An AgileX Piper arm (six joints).
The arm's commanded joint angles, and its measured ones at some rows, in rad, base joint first. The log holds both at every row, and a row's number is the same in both.
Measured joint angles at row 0: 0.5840 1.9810 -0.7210 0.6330 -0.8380 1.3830
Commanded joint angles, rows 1 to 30: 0.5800 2.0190 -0.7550 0.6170 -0.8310 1.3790; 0.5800 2.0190 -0.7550 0.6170 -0.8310 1.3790; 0.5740 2.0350 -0.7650 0.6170 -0.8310 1.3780; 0.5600 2.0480 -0.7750 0.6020 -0.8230 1.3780; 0.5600 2.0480 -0.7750 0.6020 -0.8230 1.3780; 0.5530 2.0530 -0.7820 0.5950 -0.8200 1.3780; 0.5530 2.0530 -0.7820 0.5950 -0.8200 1.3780; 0.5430 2.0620 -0.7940 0.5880 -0.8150 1.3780; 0.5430 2.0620 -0.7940 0.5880 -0.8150 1.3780; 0.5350 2.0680 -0.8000 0.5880 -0.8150 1.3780; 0.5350 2.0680 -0.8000 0.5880 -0.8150 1.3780; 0.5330 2.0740 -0.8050 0.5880 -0.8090 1.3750; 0.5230 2.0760 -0.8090 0.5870 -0.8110 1.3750; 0.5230 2.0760 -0.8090 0.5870 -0.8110 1.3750; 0.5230 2.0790 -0.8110 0.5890 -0.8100 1.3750; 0.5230 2.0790 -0.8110 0.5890 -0.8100 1.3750; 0.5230 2.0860 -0.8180 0.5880 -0.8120 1.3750; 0.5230 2.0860 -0.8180 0.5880 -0.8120 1.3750; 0.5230 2.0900 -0.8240 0.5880 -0.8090 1.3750; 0.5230 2.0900 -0.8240 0.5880 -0.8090 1.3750; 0.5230 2.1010 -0.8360 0.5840 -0.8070 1.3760; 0.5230 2.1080 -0.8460 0.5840 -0.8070 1.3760; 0.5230 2.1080 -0.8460 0.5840 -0.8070 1.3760; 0.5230 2.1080 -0.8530 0.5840 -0.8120 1.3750; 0.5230 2.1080 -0.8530 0.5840 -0.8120 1.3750; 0.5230 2.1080 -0.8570 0.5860 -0.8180 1.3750; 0.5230 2.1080 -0.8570 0.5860 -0.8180 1.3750; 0.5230 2.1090 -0.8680 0.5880 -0.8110 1.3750; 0.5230 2.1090 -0.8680 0.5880 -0.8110 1.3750; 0.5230 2.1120 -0.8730 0.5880 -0.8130 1.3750
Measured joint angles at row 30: 0.5240 2.1080 -0.8510 0.5980 -0.8060 1.3830
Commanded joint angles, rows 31 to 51: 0.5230 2.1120 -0.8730 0.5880 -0.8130 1.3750; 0.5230 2.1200 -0.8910 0.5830 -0.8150 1.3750; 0.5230 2.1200 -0.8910 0.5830 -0.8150 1.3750; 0.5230 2.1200 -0.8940 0.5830 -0.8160 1.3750; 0.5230 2.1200 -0.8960 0.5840 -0.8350 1.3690; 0.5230 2.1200 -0.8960 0.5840 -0.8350 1.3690; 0.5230 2.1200 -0.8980 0.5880 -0.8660 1.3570; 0.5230 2.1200 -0.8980 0.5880 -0.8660 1.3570; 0.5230 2.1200 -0.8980 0.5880 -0.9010 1.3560; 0.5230 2.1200 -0.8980 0.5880 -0.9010 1.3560; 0.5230 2.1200 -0.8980 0.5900 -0.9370 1.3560; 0.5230 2.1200 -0.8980 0.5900 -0.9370 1.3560; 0.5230 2.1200 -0.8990 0.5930 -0.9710 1.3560; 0.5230 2.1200 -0.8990 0.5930 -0.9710 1.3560; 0.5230 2.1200 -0.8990 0.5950 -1.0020 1.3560; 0.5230 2.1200 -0.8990 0.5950 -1.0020 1.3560; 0.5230 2.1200 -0.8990 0.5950 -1.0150 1.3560; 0.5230 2.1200 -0.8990 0.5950 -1.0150 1.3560; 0.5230 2.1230 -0.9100 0.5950 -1.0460 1.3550; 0.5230 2.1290 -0.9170 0.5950 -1.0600 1.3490; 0.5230 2.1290 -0.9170 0.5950 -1.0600 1.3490
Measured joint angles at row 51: 0.5360 2.1320 -0.8720 0.6090 -0.8610 1.3750
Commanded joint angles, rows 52 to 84: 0.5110 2.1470 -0.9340 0.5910 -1.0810 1.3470; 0.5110 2.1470 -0.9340 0.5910 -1.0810 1.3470; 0.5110 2.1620 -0.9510 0.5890 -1.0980 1.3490; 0.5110 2.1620 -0.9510 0.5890 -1.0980 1.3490; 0.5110 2.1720 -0.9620 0.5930 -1.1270 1.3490; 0.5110 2.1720 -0.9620 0.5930 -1.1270 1.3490; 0.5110 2.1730 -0.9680 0.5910 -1.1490 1.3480; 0.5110 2.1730 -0.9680 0.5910 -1.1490 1.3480; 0.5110 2.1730 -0.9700 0.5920 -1.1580 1.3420; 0.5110 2.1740 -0.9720 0.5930 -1.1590 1.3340; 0.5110 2.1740 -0.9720 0.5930 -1.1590 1.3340; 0.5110 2.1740 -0.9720 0.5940 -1.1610 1.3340; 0.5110 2.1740 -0.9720 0.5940 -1.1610 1.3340; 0.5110 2.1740 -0.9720 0.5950 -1.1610 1.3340; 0.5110 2.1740 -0.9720 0.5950 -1.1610 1.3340; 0.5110 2.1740 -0.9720 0.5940 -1.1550 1.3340; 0.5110 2.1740 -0.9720 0.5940 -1.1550 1.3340; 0.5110 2.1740 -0.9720 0.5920 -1.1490 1.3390; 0.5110 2.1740 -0.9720 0.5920 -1.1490 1.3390; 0.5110 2.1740 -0.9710 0.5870 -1.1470 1.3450; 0.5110 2.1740 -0.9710 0.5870 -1.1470 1.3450; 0.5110 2.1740 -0.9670 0.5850 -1.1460 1.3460; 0.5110 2.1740 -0.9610 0.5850 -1.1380 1.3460; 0.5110 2.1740 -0.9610 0.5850 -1.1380 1.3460; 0.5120 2.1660 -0.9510 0.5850 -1.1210 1.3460; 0.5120 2.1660 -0.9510 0.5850 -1.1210 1.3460; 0.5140 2.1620 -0.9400 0.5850 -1.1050 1.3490; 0.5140 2.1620 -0.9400 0.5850 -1.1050 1.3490; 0.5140 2.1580 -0.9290 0.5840 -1.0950 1.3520; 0.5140 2.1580 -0.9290 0.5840 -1.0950 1.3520; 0.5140 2.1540 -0.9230 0.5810 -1.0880 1.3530; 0.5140 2.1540 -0.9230 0.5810 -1.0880 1.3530; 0.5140 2.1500 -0.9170 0.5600 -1.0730 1.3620
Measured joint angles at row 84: 0.5440 2.1870 -0.8940 0.6040 -0.9340 1.3590
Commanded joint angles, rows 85 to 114: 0.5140 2.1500 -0.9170 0.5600 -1.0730 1.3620; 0.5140 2.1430 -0.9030 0.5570 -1.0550 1.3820; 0.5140 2.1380 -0.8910 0.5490 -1.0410 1.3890; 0.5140 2.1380 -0.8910 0.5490 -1.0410 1.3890; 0.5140 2.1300 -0.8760 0.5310 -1.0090 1.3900; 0.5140 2.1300 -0.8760 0.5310 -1.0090 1.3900; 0.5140 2.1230 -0.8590 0.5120 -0.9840 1.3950; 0.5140 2.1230 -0.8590 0.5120 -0.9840 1.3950; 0.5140 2.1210 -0.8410 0.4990 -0.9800 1.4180; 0.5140 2.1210 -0.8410 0.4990 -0.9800 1.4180; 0.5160 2.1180 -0.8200 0.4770 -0.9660 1.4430; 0.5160 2.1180 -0.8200 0.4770 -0.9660 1.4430; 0.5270 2.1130 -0.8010 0.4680 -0.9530 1.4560; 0.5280 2.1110 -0.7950 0.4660 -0.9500 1.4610; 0.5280 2.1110 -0.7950 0.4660 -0.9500 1.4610; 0.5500 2.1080 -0.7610 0.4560 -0.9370 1.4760; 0.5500 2.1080 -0.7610 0.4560 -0.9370 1.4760; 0.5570 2.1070 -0.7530 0.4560 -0.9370 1.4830; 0.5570 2.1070 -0.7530 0.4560 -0.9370 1.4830; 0.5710 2.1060 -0.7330 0.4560 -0.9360 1.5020; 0.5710 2.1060 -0.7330 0.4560 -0.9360 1.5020; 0.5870 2.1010 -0.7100 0.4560 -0.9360 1.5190; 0.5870 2.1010 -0.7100 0.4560 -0.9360 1.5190; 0.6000 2.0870 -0.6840 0.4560 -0.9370 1.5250; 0.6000 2.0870 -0.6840 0.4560 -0.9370 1.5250; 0.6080 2.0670 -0.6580 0.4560 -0.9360 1.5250; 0.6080 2.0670 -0.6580 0.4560 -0.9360 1.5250; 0.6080 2.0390 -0.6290 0.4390 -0.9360 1.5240; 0.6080 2.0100 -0.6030 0.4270 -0.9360 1.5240; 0.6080 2.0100 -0.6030 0.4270 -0.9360 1.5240
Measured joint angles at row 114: 0.6050 2.0560 -0.6310 0.4520 -0.9340 1.5200
